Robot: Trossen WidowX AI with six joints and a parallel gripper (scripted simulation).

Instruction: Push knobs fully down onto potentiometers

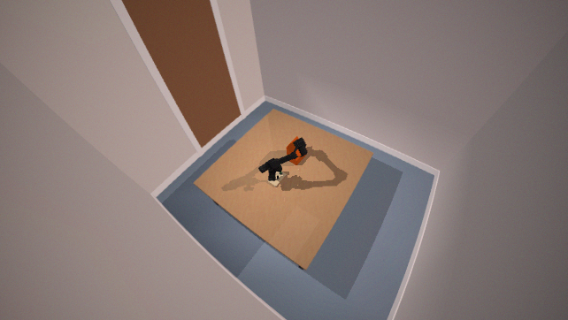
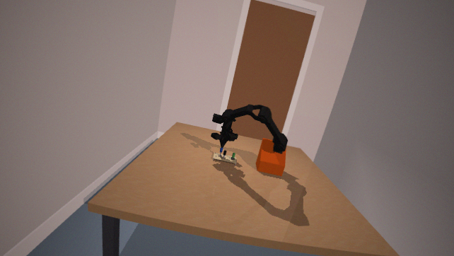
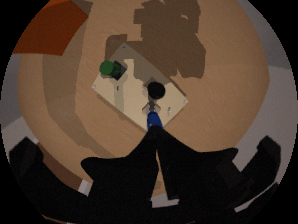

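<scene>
The green knob is 90 mm behind my gripper tip, 30 mm below it and 10 mm to the left of it. From my gripper tip the other things lie so: blue knob 10 mm below.
</scene>
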